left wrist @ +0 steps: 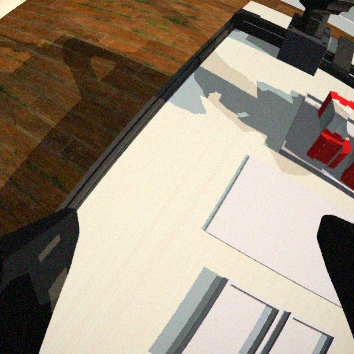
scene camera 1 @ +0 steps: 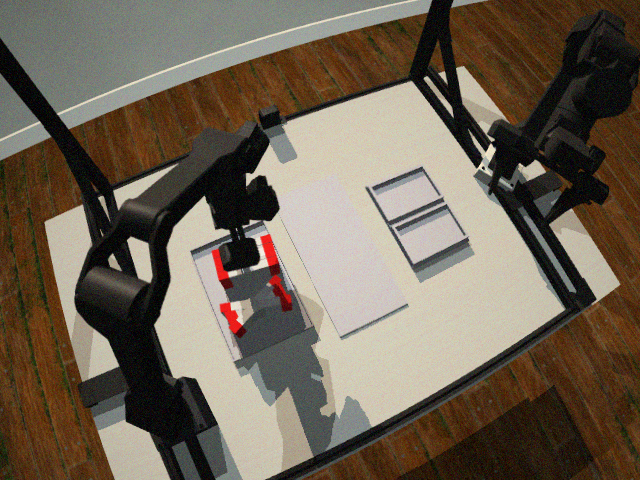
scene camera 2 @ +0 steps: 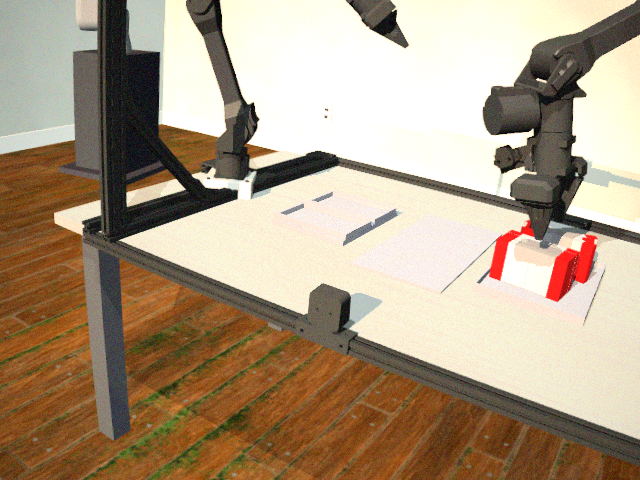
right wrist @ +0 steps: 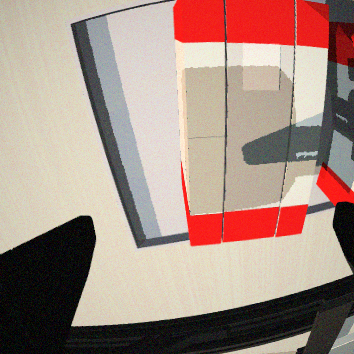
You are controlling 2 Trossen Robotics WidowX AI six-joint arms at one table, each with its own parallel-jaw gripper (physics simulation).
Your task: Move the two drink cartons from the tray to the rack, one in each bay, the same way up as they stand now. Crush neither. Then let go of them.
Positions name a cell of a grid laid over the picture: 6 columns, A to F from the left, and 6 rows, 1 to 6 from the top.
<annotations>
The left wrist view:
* left gripper: D4
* grey tray: F3
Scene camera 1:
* left gripper: E3
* right gripper: C4
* pale grey mat: D4
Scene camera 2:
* right gripper: F3
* grey tray: F4
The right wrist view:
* right gripper: D4
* grey tray: C2
</annotations>
